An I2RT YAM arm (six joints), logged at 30 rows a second.
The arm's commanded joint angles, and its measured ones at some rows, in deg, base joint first. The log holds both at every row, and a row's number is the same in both.
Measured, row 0:
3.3, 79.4, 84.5, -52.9, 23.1, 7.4
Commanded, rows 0 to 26:
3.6, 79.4, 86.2, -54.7, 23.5, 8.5
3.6, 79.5, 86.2, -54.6, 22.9, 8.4
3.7, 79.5, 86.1, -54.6, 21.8, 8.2
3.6, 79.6, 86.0, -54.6, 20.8, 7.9
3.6, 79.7, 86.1, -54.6, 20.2, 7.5
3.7, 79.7, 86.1, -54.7, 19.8, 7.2
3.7, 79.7, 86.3, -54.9, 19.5, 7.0
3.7, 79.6, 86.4, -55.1, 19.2, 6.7
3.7, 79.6, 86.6, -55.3, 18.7, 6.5
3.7, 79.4, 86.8, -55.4, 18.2, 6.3
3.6, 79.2, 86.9, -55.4, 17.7, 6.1
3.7, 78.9, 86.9, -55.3, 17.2, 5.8
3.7, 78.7, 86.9, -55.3, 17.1, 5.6
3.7, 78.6, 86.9, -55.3, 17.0, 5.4
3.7, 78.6, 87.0, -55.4, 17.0, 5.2
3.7, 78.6, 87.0, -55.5, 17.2, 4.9
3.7, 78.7, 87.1, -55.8, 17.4, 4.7
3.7, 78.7, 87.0, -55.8, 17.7, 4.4
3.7, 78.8, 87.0, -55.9, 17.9, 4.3
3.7, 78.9, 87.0, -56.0, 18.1, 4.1
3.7, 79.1, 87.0, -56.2, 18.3, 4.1
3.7, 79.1, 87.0, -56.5, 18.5, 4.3
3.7, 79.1, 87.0, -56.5, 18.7, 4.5
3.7, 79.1, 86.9, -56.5, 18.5, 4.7
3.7, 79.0, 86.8, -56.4, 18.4, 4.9
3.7, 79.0, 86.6, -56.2, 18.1, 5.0
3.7, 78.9, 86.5, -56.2, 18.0, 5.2
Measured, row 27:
3.3, 79.4, 84.6, -54.6, 18.0, 5.0
